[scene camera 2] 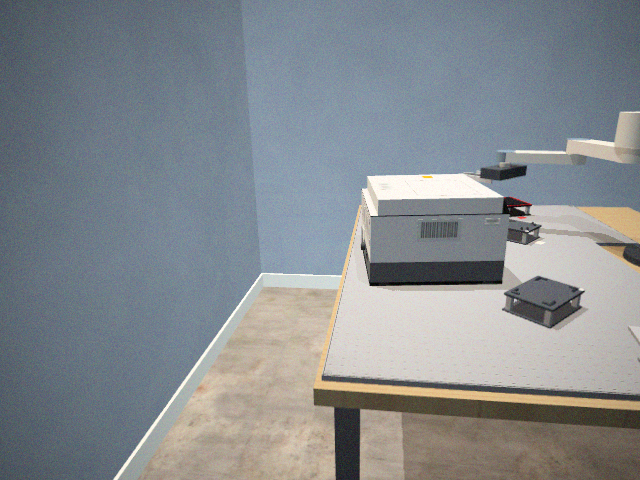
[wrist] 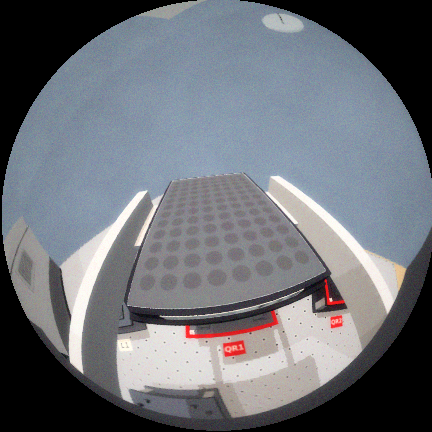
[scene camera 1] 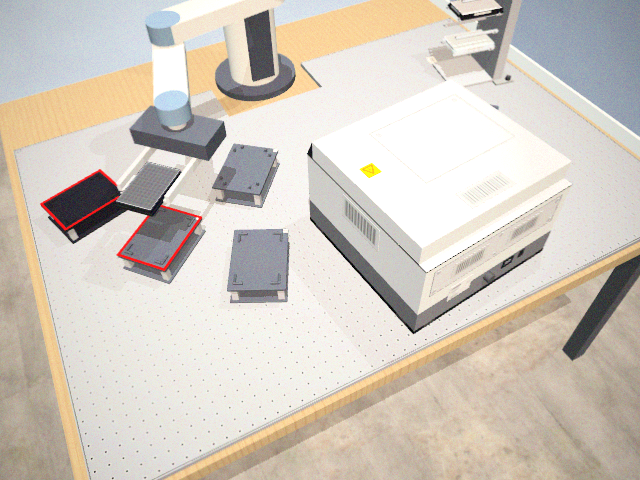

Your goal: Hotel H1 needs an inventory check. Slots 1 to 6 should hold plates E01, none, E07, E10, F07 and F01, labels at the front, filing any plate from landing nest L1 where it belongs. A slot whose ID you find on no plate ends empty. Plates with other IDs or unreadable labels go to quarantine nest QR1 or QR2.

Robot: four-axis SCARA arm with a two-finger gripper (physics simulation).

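Where they show: gripper, fingertip midpoint: [scene camera 2: 468, 174] [wrist: 210, 191] [scene camera 1: 143, 193]; arm's base, origin of the base link: [scene camera 1: 255, 77].
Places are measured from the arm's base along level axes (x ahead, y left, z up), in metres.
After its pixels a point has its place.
Observation:
My gripper [scene camera 1: 143, 193] {x 0.565, y -0.460, z 0.207 m} [wrist: 210, 191] {x 0.565, y -0.460, z 0.207 m} is shut on a dark-edged plate [scene camera 1: 149, 187] {x 0.556, y -0.443, z 0.209 m} [wrist: 215, 242] {x 0.528, y -0.417, z 0.209 m} with a grey well-patterned top and holds it level, raised above the table. Its front strip is not readable in the wrist view. In scene view 1 it overlaps the gap between nests QR1 [scene camera 1: 166, 241] {x 0.575, y -0.449, z 0.062 m} [wrist: 235, 331] {x 0.498, y -0.400, z 0.063 m} and QR2 [scene camera 1: 82, 200] {x 0.357, y -0.589, z 0.062 m} [wrist: 336, 300] {x 0.364, y -0.501, z 0.063 m}, both red-edged; QR1's top is grey and partly shadowed, QR2's looks black. Nest L1 [scene camera 1: 258, 263] {x 0.728, y -0.294, z 0.063 m} [wrist: 131, 322] {x 0.617, y -0.306, z 0.060 m} shows a bare top in scene view 1. A rack [scene camera 1: 505, 41] {x 0.388, y 0.622, z 0.144 m} at the upper right holds plates; its labels are unreadable.
A large white device [scene camera 1: 434, 170] {x 0.835, y 0.048, z 0.266 m} [scene camera 2: 436, 232] {x 0.778, y 0.275, z 0.171 m} stands right of the nests. A dark nest with pins [scene camera 1: 247, 167] {x 0.439, y -0.200, z 0.063 m} [wrist: 175, 400] stands nearer the arm's base [scene camera 1: 253, 77] {x 0.076, y -0.033, z 0.055 m}. Another dark nest [scene camera 2: 543, 293] {x 0.532, y 0.415, z 0.063 m} stands on the near part of the table in scene view 2.

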